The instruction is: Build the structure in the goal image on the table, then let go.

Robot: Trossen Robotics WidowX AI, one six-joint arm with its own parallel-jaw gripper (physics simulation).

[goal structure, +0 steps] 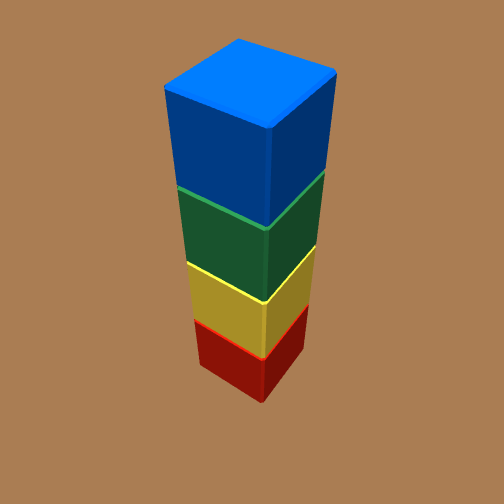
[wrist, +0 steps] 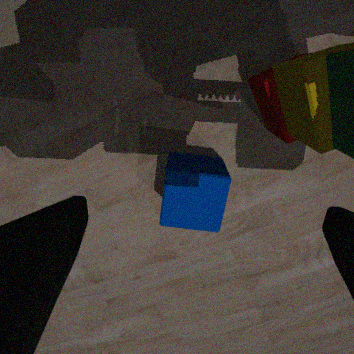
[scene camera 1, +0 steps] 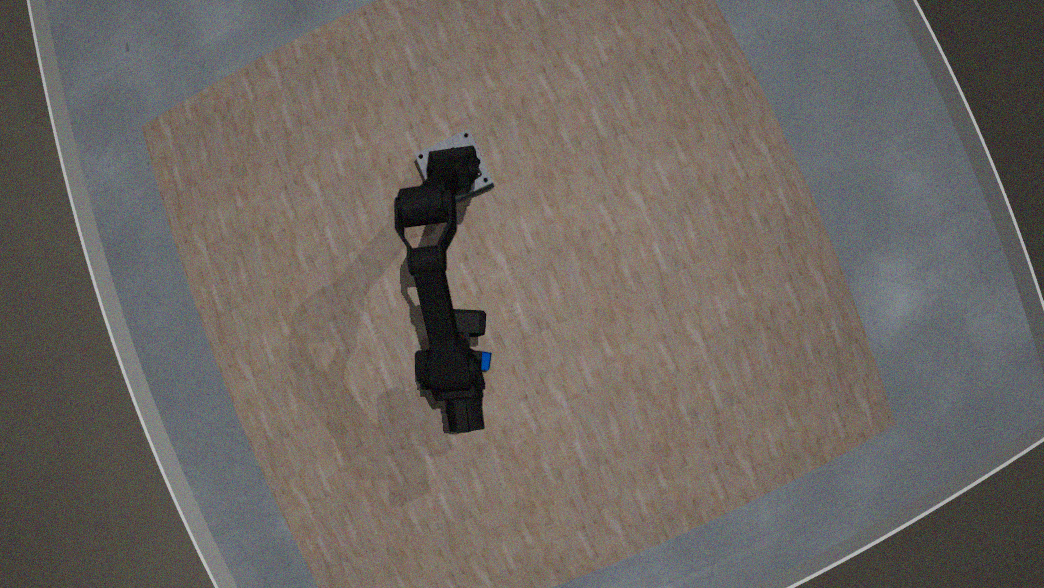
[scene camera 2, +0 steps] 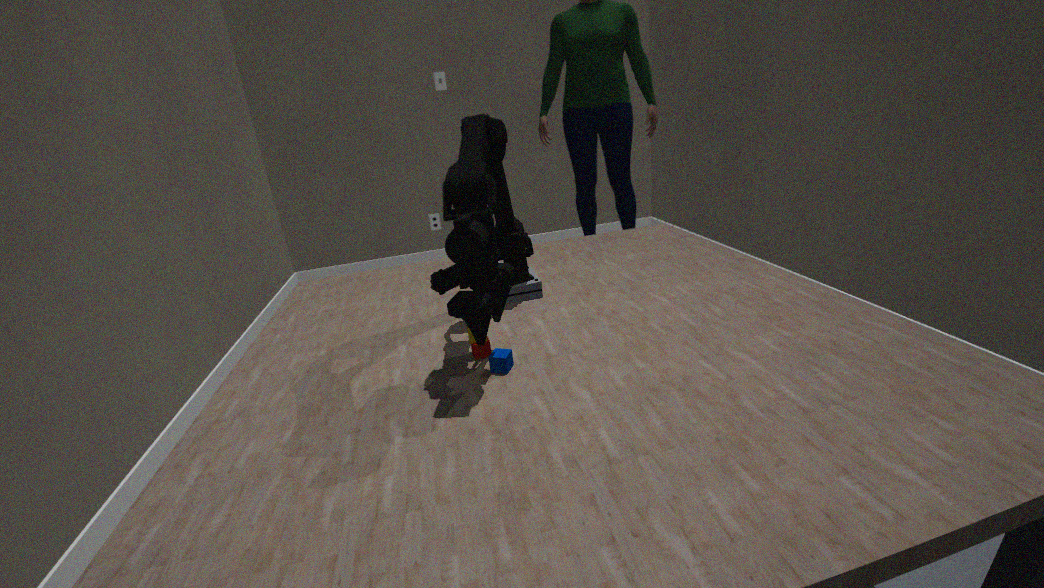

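A blue cube sits on the table, partly covered by the arm in scene camera 1. A stack stands beside it, apart from it: a red cube at the bottom, a yellow cube on it, and a green cube on top, cut off by the right edge of the wrist view. In scene camera 2 the fingers hide most of the stack. My gripper is open and empty, above the table, with the blue cube showing between its fingertips in the wrist view.
The arm's base plate is fixed to the wood-patterned table. The arm's shadow falls over the table around the cubes. A person in a green top stands behind the table.
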